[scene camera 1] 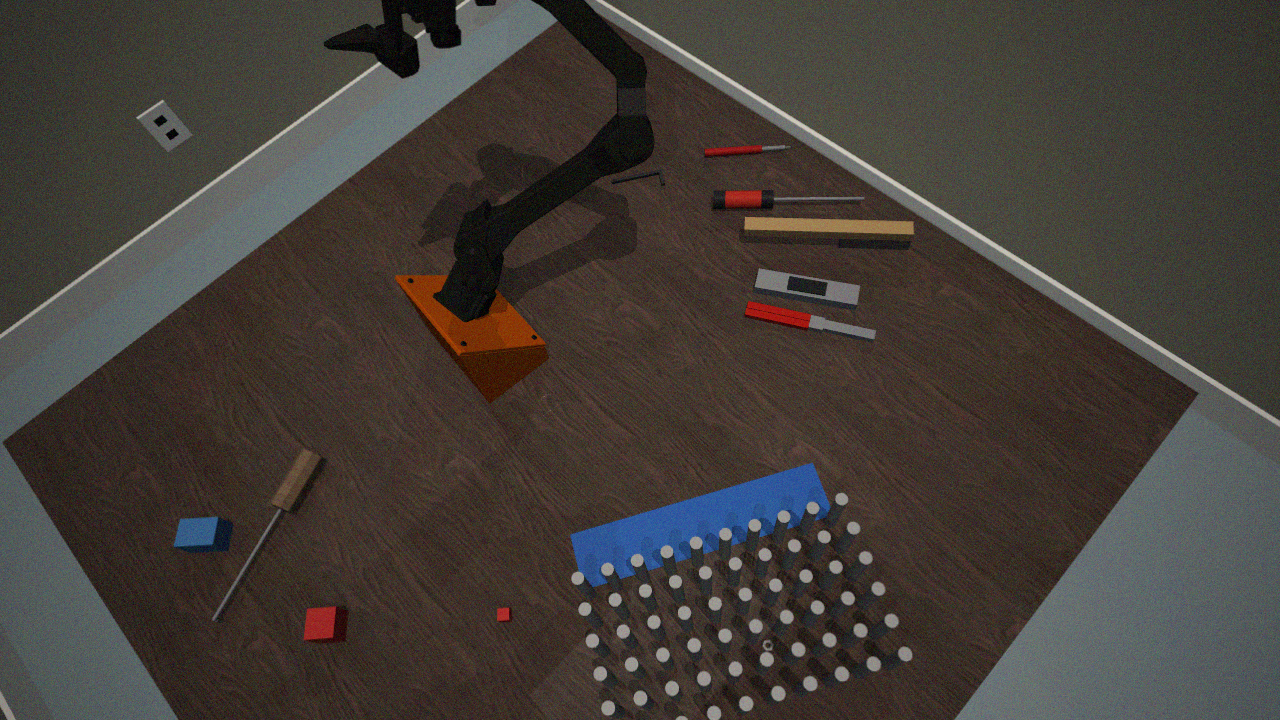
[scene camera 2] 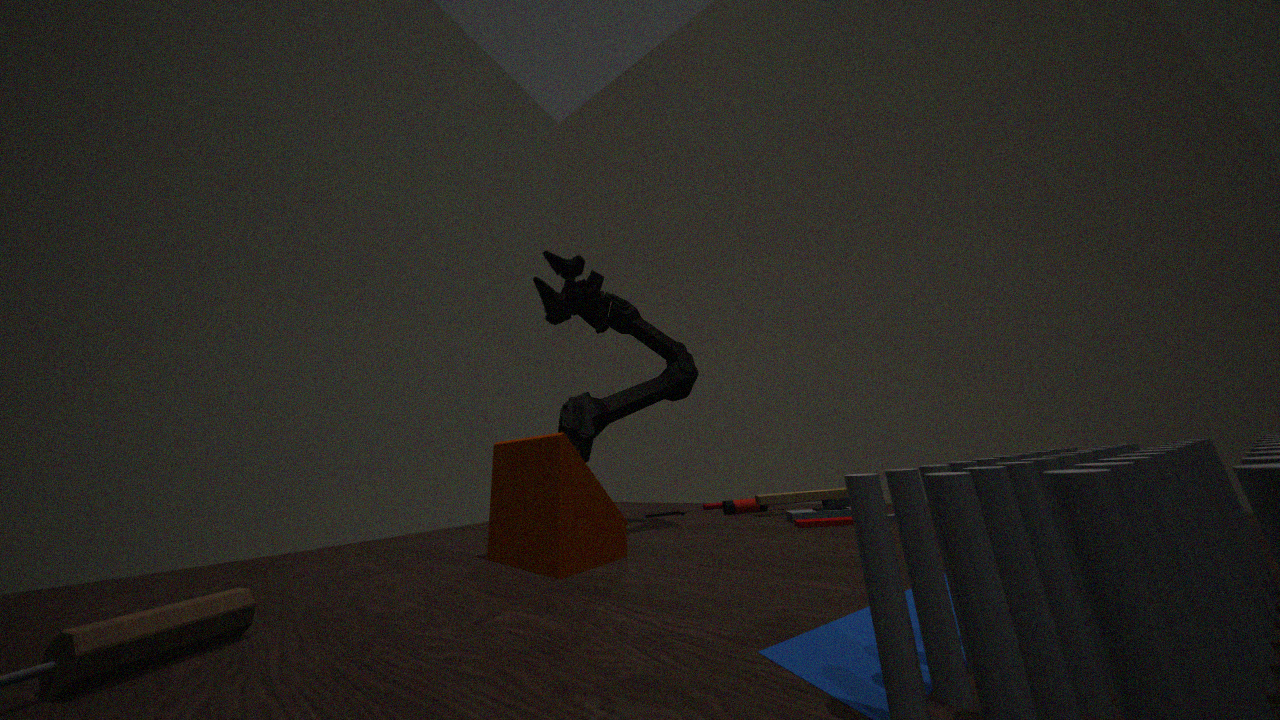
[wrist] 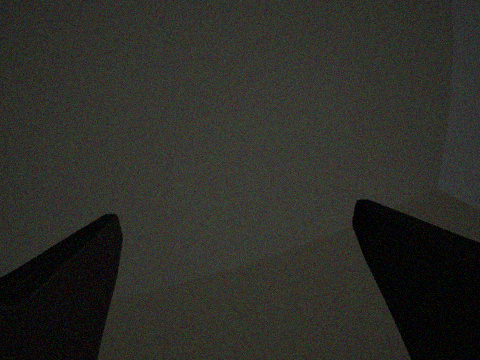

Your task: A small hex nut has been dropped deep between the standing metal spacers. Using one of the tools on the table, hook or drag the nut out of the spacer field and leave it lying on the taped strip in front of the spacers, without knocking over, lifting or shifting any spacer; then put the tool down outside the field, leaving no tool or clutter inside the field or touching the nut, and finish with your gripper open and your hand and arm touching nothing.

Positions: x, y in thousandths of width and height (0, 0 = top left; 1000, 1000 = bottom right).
Scene:
A blue block shows in scene camera 1 (161, 742); in scene camera 2 it is out of frame, in the wrist view it is out of frame.

